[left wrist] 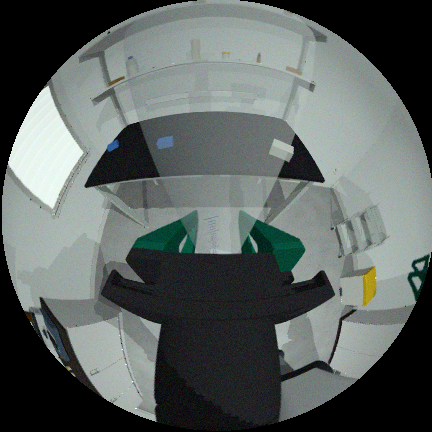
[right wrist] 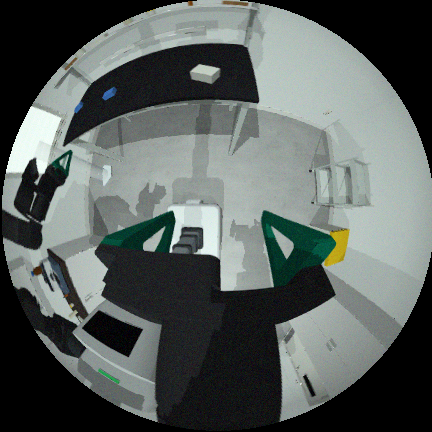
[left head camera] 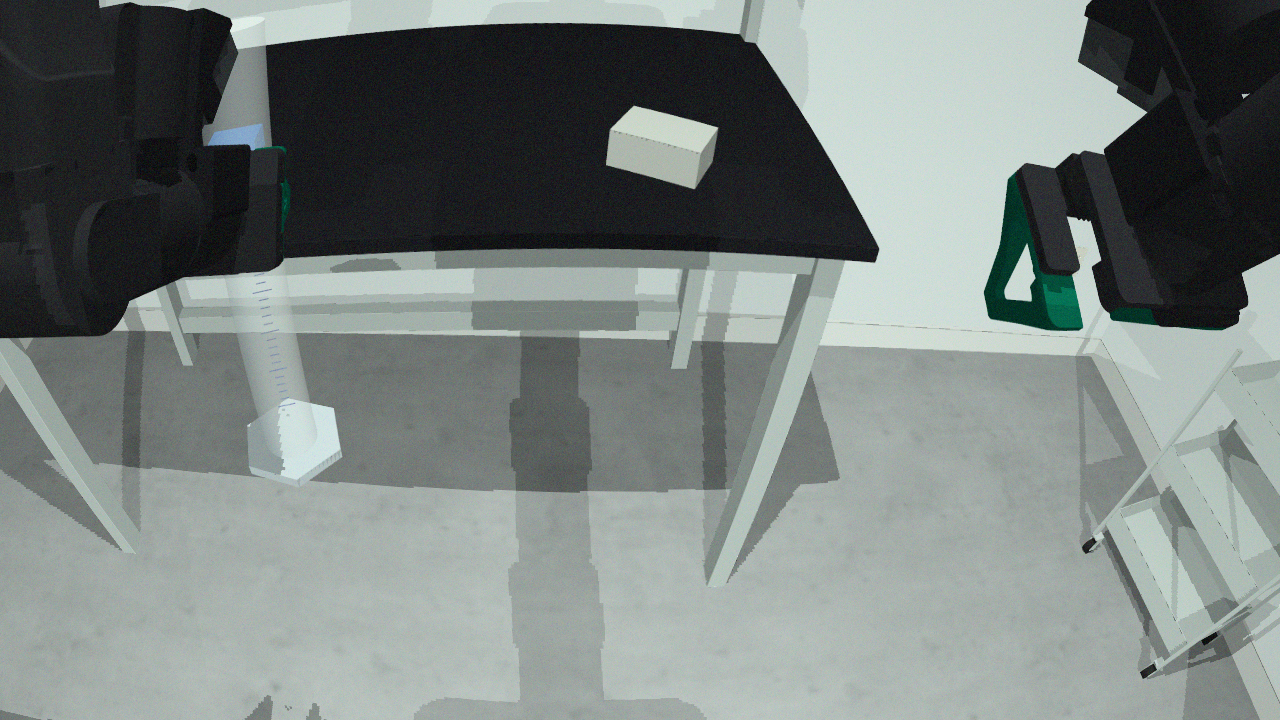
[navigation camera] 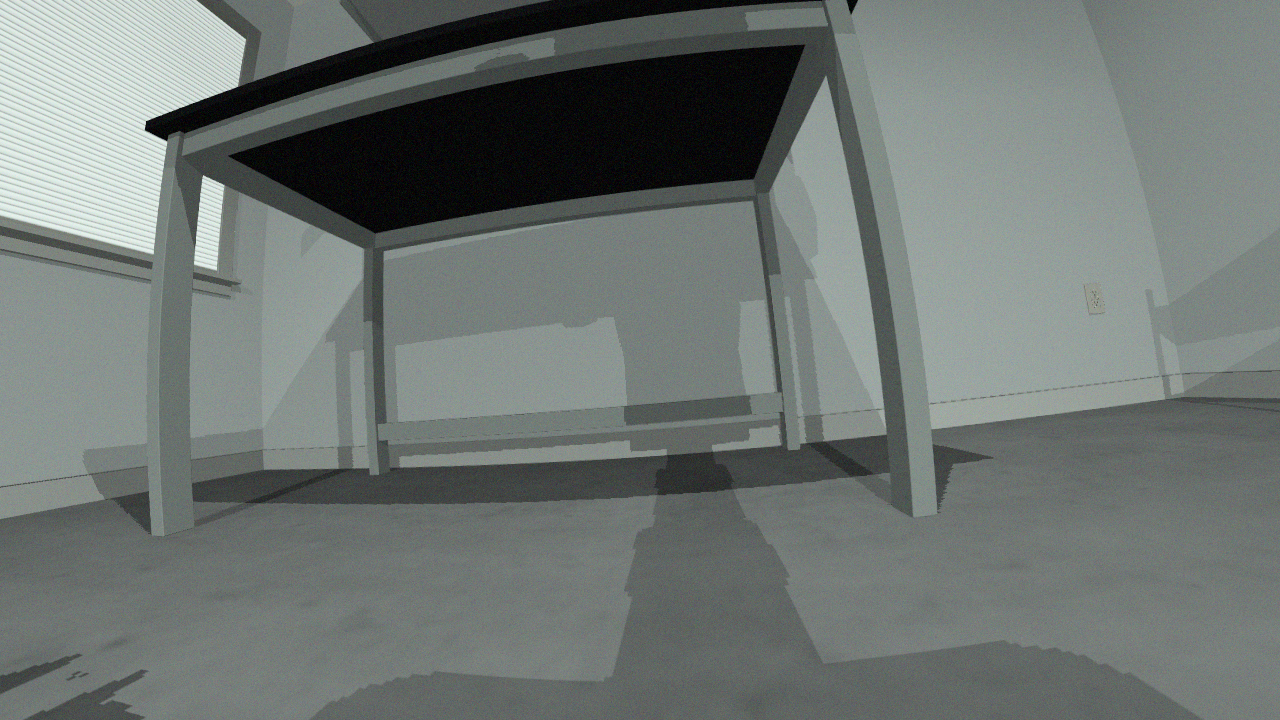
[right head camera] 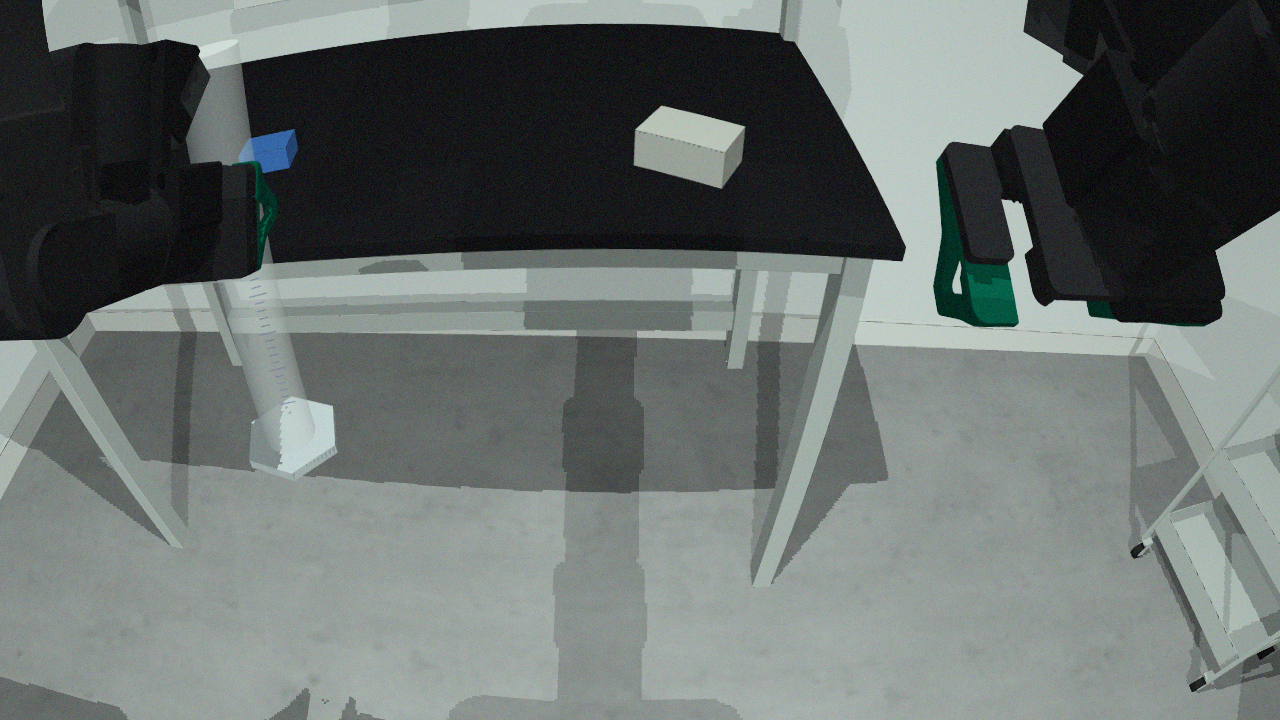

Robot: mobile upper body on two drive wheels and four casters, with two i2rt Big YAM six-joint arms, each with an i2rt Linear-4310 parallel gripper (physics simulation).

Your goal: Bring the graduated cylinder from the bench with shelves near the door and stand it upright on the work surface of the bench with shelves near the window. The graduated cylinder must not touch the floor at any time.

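Observation:
The clear graduated cylinder, with blue marks and a white hexagonal base, hangs upright in front of the bench's front edge, at the left in the head views. Its base is off the floor. My left gripper is shut on the cylinder's tube. My right gripper is open and empty, to the right of the bench. The bench near the window has a black work surface.
A white box lies on the bench's right part. A blue block and another blue block lie towards the left. Shelves stand above. The window is left; a wheeled cart stands right.

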